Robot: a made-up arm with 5 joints.
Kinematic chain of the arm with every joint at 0, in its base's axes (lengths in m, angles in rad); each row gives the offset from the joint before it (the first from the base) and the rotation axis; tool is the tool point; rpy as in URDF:
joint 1: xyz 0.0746 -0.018 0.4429 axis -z
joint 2: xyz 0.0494 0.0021 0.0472 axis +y
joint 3: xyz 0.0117 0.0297 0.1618 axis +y
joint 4: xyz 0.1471 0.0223 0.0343 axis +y
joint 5: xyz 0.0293 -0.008 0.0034 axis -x
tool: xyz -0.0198 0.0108 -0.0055 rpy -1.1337 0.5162 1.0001
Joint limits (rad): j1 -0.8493..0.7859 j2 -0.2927..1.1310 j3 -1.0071..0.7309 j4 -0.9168..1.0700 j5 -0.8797..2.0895
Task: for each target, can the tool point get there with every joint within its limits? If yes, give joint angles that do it. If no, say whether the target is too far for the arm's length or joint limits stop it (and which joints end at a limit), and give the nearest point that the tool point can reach.
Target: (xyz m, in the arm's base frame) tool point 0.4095 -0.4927 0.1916
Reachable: no: too far | nearest point 0.3272 -0.2153 0.4358 | short by 0.379 m
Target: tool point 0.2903 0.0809 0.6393
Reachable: yes | joints -0.2489 0.1261 0.0849 0.5627 1.3835
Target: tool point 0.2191 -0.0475 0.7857
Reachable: yes | joints 0.6058 -0.0661 -0.7484 0.6709 -0.3166
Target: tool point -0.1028 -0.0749 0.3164
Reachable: no: joint limits stop it (at a limit: joint 1, joint 2, joint 3, joint 5) | nearest point 0.2285 -0.1212 0.3948 | short by 0.344 m
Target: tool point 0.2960 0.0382 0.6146
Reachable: yes | joints 0.0041 0.0348 0.3908 0.2634 -0.0402
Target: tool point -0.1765 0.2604 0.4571
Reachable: no: joint limits stop it (at a limit: joint 1, joint 2, joint 3, joint 4) | nearest point 0.1515 0.1569 0.3956 | short by 0.349 m
